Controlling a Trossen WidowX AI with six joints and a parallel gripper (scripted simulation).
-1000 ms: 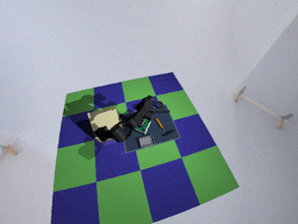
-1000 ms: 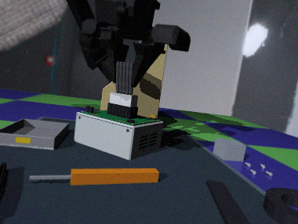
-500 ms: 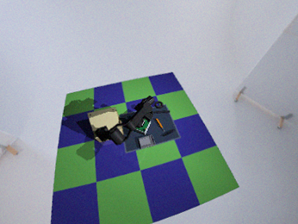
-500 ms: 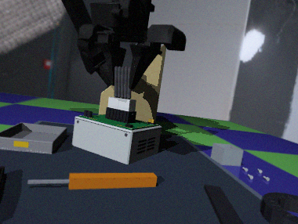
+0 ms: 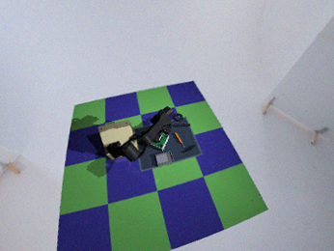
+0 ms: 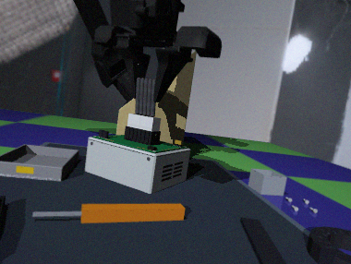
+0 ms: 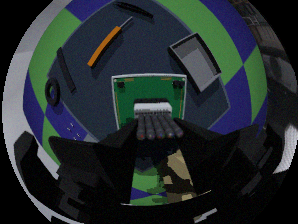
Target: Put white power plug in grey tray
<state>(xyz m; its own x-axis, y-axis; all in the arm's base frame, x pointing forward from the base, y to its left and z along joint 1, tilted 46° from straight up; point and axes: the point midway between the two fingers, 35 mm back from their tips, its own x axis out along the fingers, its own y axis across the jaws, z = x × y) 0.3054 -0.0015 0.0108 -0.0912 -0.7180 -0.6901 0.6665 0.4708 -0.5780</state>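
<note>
The white power plug lies 30 mm below my gripper tip. From my gripper tip the other things lie so: black bar: 220 mm ahead, 110 mm below, 90 mm to the left; dark mat: 120 mm below, 50 mm ahead.
</note>
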